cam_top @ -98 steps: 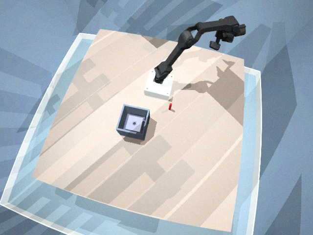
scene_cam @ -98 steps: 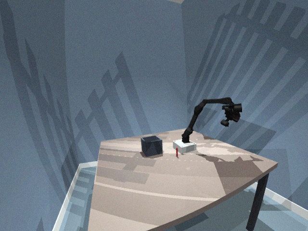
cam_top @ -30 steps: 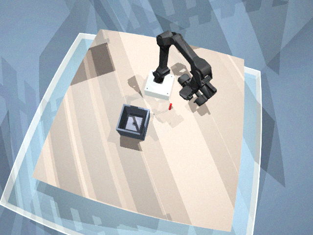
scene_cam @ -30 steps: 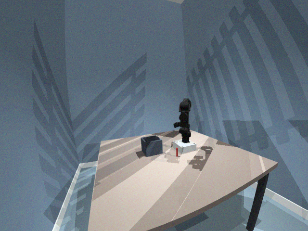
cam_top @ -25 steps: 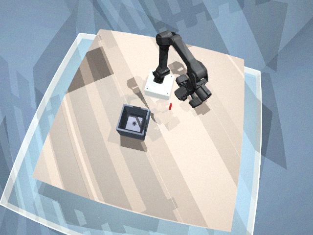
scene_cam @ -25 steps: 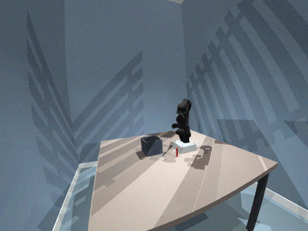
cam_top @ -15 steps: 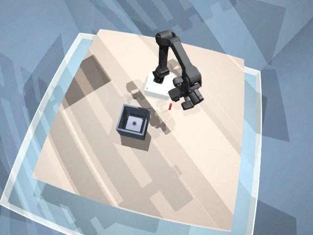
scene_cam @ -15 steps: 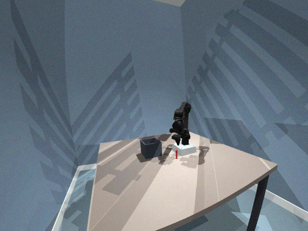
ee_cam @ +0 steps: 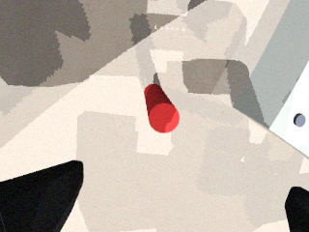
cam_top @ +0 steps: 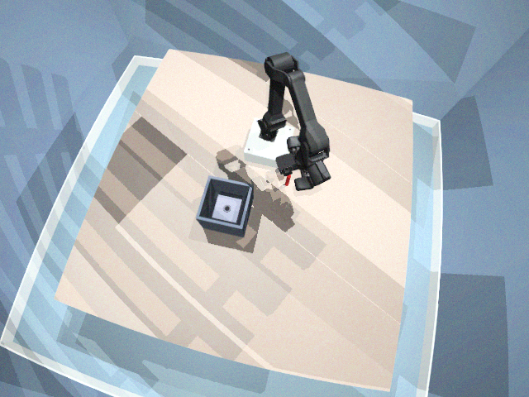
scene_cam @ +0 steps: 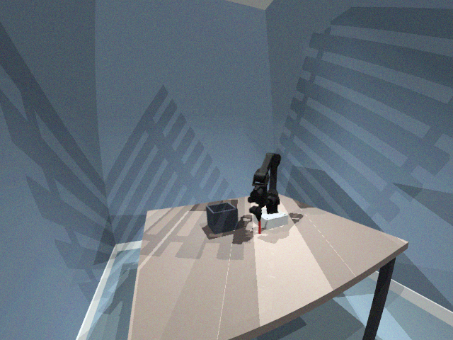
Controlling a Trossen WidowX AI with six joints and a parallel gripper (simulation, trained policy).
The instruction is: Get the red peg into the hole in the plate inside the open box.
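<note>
The red peg lies 2 cm ahead of my gripper tip, 1 cm to the right of it and 6 cm below it. The rest, counted from my gripper tip: grey plate (21 cm ahead, 19 cm to the right, 6 cm below).
</note>
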